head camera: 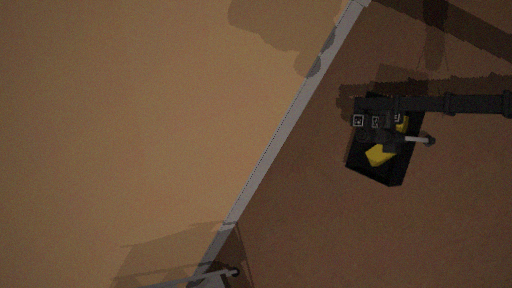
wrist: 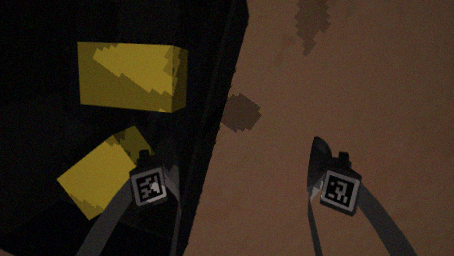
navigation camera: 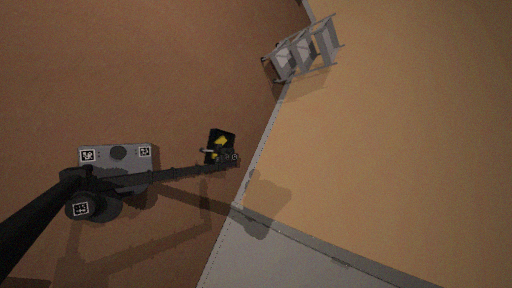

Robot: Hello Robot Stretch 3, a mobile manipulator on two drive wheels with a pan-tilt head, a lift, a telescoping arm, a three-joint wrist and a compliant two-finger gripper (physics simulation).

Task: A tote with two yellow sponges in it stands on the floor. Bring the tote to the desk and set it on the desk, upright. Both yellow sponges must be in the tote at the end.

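Places are measured from the robot's base along level axes (x up, y ahead, z left), in centimetres.
Pixels of known places: gripper, fingertip midpoint: (navigation camera: 207,149); robot's base, link origin: (navigation camera: 118,151).
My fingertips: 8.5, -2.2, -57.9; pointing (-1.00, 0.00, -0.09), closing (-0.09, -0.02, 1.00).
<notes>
Ahead of a thing's pixels: the offset from my fingertips to its middle, as dx, dy, dz.
The black tote @(-3.4, -0.1, -13.6) (head camera: 392,176) (navigation camera: 230,140) (wrist: 215,75) stands upright on the floor. Two yellow sponges lie inside it: one sponge @(-5.9, +5.5, -15.9) (head camera: 380,156) (navigation camera: 220,141) (wrist: 97,177) is turned at an angle, and the other sponge @(-5.9, -5.9, -11.9) (head camera: 404,123) (navigation camera: 214,156) (wrist: 127,77) lies beside it, partly hidden by the wrist in the head view. My gripper (head camera: 411,139) (navigation camera: 210,150) (wrist: 241,154) is open and points down. In the wrist view its left finger is over the tote's inside and its right finger is over bare floor, with the tote's side wall between them. The fingers' height against the rim is unclear. No desk can be made out.
A grey shelf cart (head camera: 200,277) (navigation camera: 327,40) stands by the tan wall (head camera: 125,125) (navigation camera: 380,140). A pale skirting board (head camera: 270,150) runs close beside the tote. My grey base (navigation camera: 132,162) is left of the tote in the navigation view, with the dark arm (head camera: 475,104) (navigation camera: 187,171) stretched out from it.
</notes>
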